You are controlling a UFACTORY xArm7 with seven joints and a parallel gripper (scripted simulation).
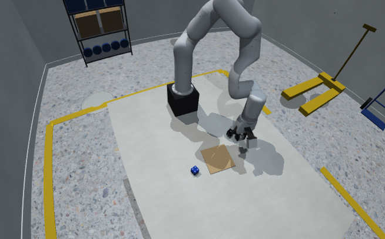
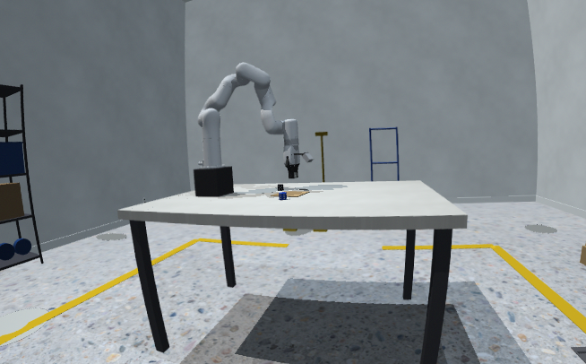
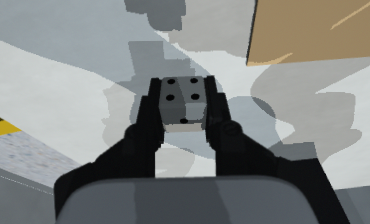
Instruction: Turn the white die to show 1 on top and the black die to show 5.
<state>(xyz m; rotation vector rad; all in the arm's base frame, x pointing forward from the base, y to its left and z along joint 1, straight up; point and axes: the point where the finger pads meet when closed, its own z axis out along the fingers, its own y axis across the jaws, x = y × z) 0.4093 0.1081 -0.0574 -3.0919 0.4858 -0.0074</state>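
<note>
My hand is 14 cm to the left of the tan mat, 8 cm above it and 1 cm short of it. Also, from my hand: black die (8 cm behind, 7 cm below, 1 cm to the left); blue die (29 cm to the right, 7 cm below, 1 cm ahead); white die (1 cm below).
</note>
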